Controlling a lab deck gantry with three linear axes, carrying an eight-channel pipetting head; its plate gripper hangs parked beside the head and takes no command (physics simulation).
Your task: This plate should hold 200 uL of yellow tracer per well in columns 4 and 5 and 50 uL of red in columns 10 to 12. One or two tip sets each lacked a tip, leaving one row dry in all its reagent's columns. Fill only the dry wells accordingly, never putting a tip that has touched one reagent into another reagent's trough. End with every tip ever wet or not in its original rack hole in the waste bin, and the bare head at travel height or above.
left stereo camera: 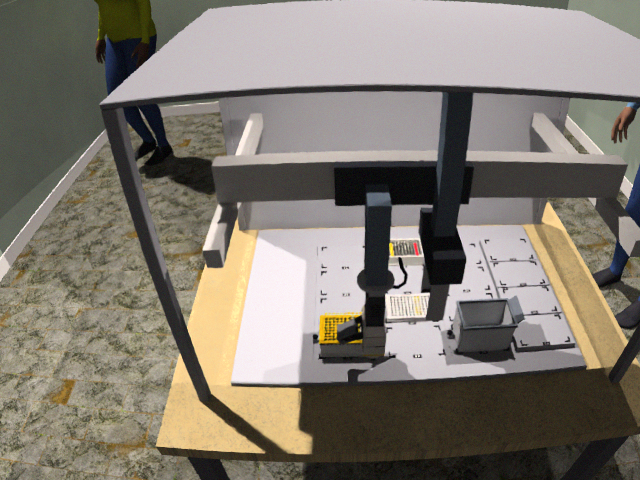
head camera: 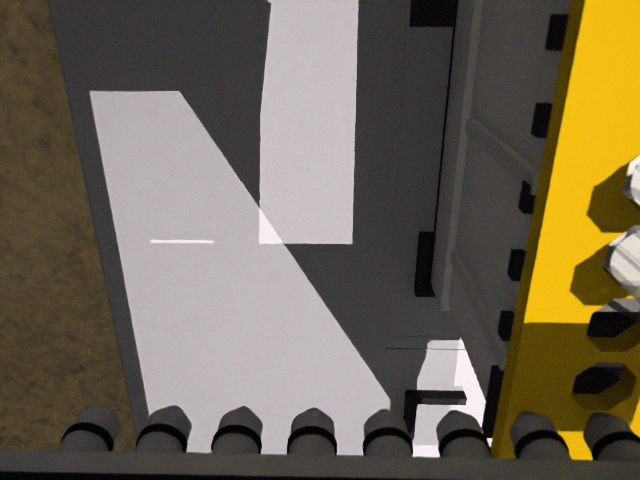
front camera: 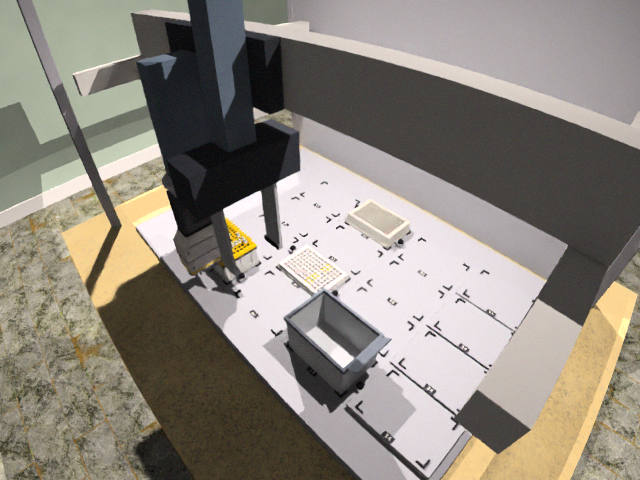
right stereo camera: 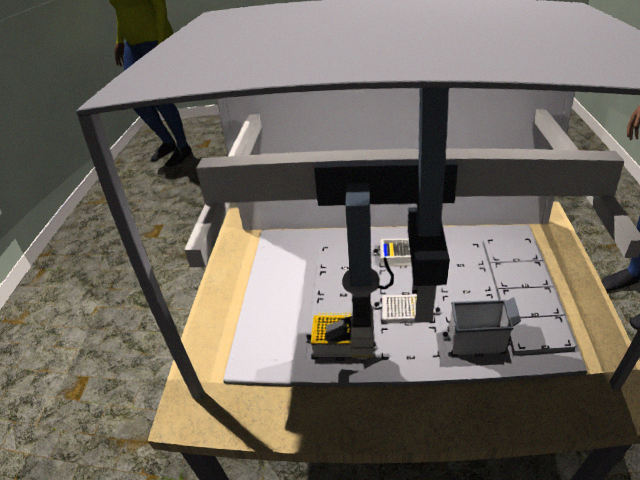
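Observation:
The pipetting head (front camera: pixel 199 253) (left stereo camera: pixel 374 338) (right stereo camera: pixel 362 335) is low at the yellow tip rack (front camera: pixel 244 248) (head camera: pixel 594 77) (left stereo camera: pixel 330 321) (right stereo camera: pixel 321 325), hiding part of it. In the head view the nozzles (head camera: pixel 312 436) show no tips; the two rightmost overlap the rack's corner. White tips (head camera: pixel 628 258) stand in the rack near empty holes. The plate (front camera: pixel 312 268) (left stereo camera: pixel 407 307) (right stereo camera: pixel 398 307) shows yellow wells; its dry row cannot be made out. The trough holder (front camera: pixel 379 222) (left stereo camera: pixel 405 249) (right stereo camera: pixel 395 250) shows yellow, red and blue strips. The parked plate gripper (front camera: pixel 253 260) is open and empty.
The grey waste bin (front camera: pixel 320 361) (left stereo camera: pixel 485 338) (right stereo camera: pixel 480 338) stands at the front right of the deck, right of the plate. The gantry beam (front camera: pixel 439 108) (left stereo camera: pixel 516 178) (right stereo camera: pixel 516 178) crosses above the back. Posts (left stereo camera: pixel 155 258) (right stereo camera: pixel 139 258) stand at the table's edge.

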